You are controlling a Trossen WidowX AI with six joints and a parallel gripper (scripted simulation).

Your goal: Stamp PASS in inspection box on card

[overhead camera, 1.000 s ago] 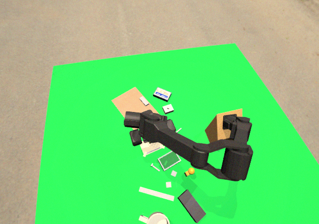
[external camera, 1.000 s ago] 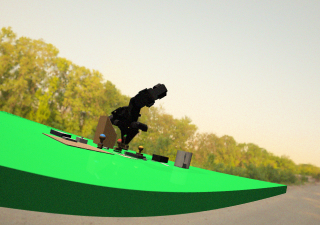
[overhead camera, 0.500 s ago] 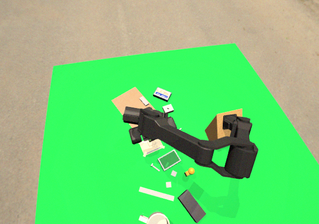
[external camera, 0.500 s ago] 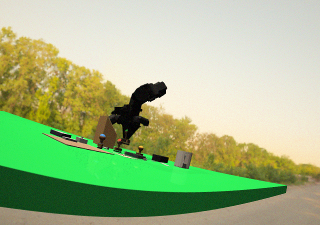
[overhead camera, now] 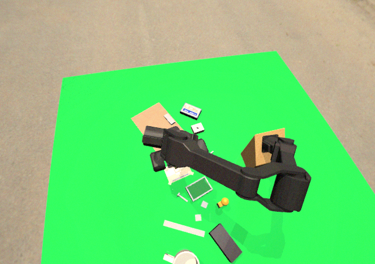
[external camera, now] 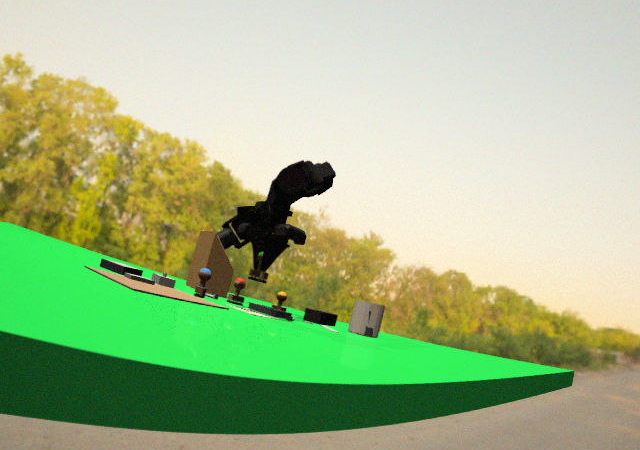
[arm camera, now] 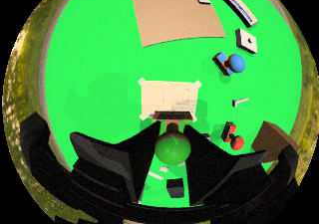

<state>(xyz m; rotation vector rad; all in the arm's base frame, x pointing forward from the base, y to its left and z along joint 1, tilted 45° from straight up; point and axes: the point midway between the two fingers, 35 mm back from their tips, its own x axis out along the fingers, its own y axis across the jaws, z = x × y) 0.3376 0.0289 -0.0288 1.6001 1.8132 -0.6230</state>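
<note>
Right now the strip is 210 mm to the left of my gripper tip, 90 mm below it and 10 mm ahead of it. Round my gripper tip: blue-knobbed stamp 100 mm to the right, 70 mm below, 70 mm behind; then green-knobbed stamp right at my gripper tip; then card 100 mm below.
</note>
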